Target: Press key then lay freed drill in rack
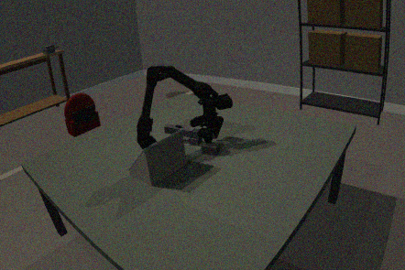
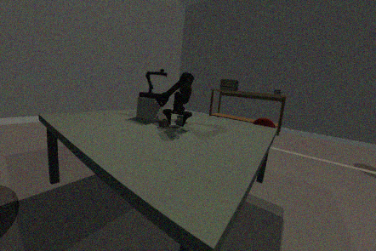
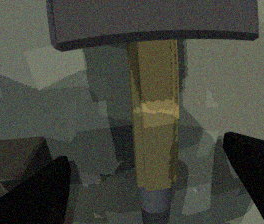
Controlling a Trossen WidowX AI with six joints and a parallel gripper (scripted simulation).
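My gripper tip is 1 cm past the drill, 4 cm to the right of it and 4 cm below it. Round my gripper tip: grey fixture block 3 cm behind, 14 cm to the left, 4 cm above; rack 7 cm behind, 4 cm to the right, 1 cm above; key 3 cm behind, 17 cm to the left, 4 cm above.
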